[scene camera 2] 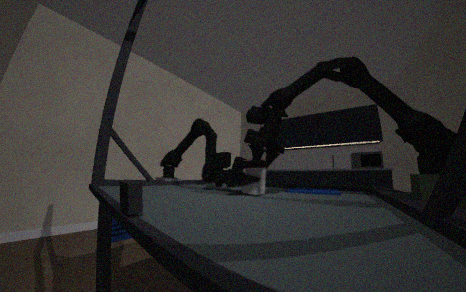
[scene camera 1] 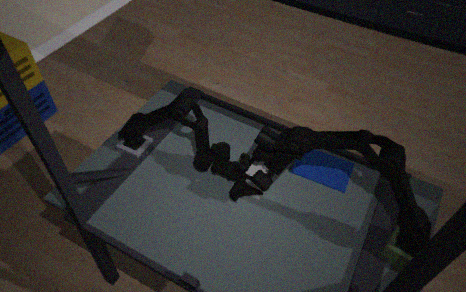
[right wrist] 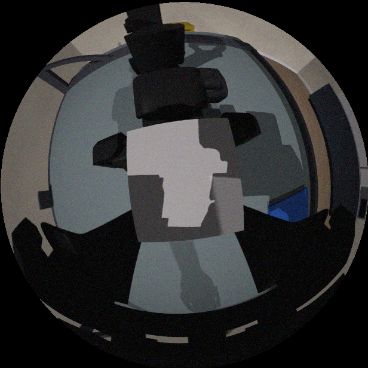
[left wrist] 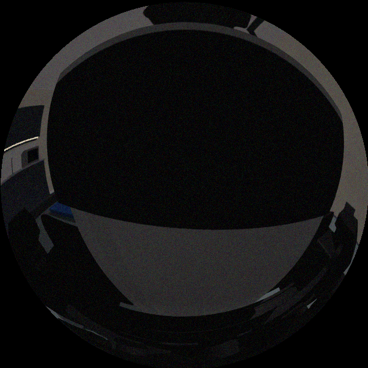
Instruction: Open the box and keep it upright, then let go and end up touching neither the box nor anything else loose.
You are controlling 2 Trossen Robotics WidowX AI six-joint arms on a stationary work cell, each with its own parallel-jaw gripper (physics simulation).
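Places are measured from the left arm's base along level axes (x ahead, y left, z up), in centimetres.
Pixels of known places: left gripper, fingertip midpoint: [scene camera 2: 263, 179]; right gripper, fingertip midpoint: [scene camera 2: 259, 167]; left arm's base, link origin: [scene camera 2: 168, 177] [scene camera 1: 134, 142]; right arm's base, link origin: [scene camera 1: 408, 244].
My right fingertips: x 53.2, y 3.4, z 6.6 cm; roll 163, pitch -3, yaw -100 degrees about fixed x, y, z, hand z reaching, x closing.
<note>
Ahead of a thing's pixels: the offset from my right fingertips to its middle. Level surfaces: height alone.
The pale box, its lid on top, stands mid-table between the grippers; its lid {dx -2.3, dy +0.2, dz +1.4 cm} [scene camera 1: 257, 169] [right wrist: 187, 155] shows as a flat grey top in the right wrist view. In scene camera 2 the box {dx -2.5, dy +0.2, dz -4.6 cm} [scene camera 2: 262, 181] looks upright, its front partly hidden. My right gripper [scene camera 1: 260, 166] [scene camera 2: 257, 163] reaches down from above, shut on the lid, its fingers at opposite sides. My left gripper [scene camera 1: 244, 176] [scene camera 2: 240, 176] comes in low from the left, shut on the box body. In the left wrist view a dark surface with a grey rim hides the fingers; how far the lid is raised cannot be told.
A blue sheet or tray {dx +15.8, dy +22.2, dz -9.6 cm} [scene camera 1: 324, 170] [scene camera 2: 314, 191] [right wrist: 290, 205] lies right of the box. The grey table {dz -10.0 cm} [scene camera 1: 200, 235] [scene camera 2: 200, 220] carries both arms, which crowd close together at the box. A small dark block {dx -5.9, dy -40.1, dz -6.8 cm} [scene camera 2: 131, 199] sits at the table's near left edge.
</note>
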